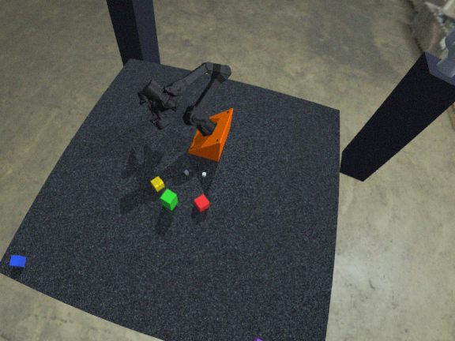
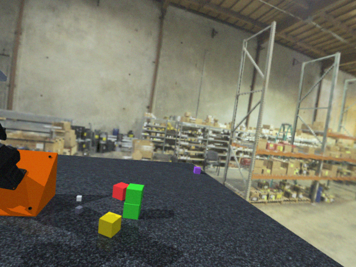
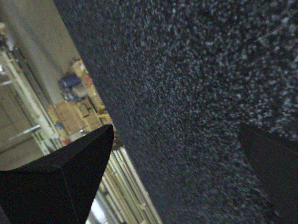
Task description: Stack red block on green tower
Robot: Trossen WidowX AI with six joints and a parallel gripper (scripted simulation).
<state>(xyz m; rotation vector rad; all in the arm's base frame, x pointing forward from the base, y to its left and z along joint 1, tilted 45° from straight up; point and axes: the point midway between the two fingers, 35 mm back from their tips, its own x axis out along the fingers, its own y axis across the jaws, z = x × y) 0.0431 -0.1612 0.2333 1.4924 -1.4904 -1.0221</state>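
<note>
The red block lies 270 mm ahead of my gripper tip, 400 mm to the left of it and 80 mm below it. Also, from my gripper tip: blue block (800 mm ahead, 160 mm to the right, 80 mm below); yellow block (260 mm ahead, 200 mm to the left, 80 mm below); purple block (680 mm ahead, 790 mm to the left, 80 mm below).
</note>
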